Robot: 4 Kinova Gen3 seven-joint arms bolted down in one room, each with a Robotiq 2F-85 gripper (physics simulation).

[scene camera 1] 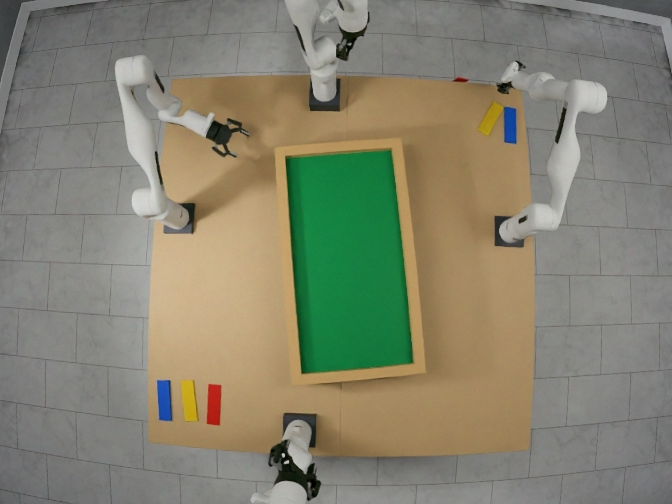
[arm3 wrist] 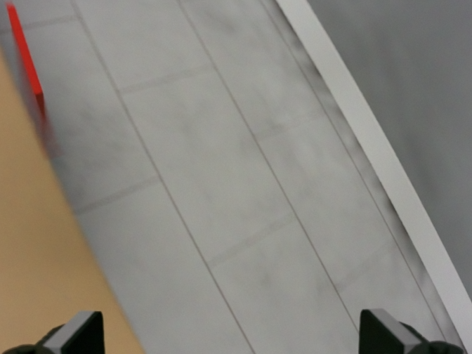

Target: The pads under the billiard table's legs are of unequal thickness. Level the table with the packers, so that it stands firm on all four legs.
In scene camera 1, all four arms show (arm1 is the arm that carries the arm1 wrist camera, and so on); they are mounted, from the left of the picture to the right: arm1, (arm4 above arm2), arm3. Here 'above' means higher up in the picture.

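Observation:
The billiard table (scene camera 1: 350, 260), green with a tan rim, stands slightly turned in mid-board; its legs and pads are hidden. Blue (scene camera 1: 164, 400), yellow (scene camera 1: 189, 400) and red (scene camera 1: 213, 404) packers lie at lower left. Yellow (scene camera 1: 490, 118) and blue (scene camera 1: 509, 125) packers lie at upper right. A red packer (arm3 wrist: 27, 55) (scene camera 1: 460, 79) shows at the board's top edge, partly hidden. Arm3's gripper (arm3 wrist: 231, 332) (scene camera 1: 509, 75) is open and empty, above the two upper-right packers in the picture. Arm1's gripper (scene camera 1: 241, 144) is open, left of the table. Arm2's gripper (scene camera 1: 295, 469) looks open. Arm4's gripper (scene camera 1: 343, 53) is edge-on; its opening is unclear.
The tan board (arm3 wrist: 45, 240) (scene camera 1: 227, 303) carries the arm bases (scene camera 1: 186, 226) along its edges. Grey tiled floor (arm3 wrist: 200, 150) (scene camera 1: 70, 336) surrounds it. A white skirting strip (arm3 wrist: 370, 120) and a dark grey wall (arm3 wrist: 425, 100) show in the arm3 wrist view.

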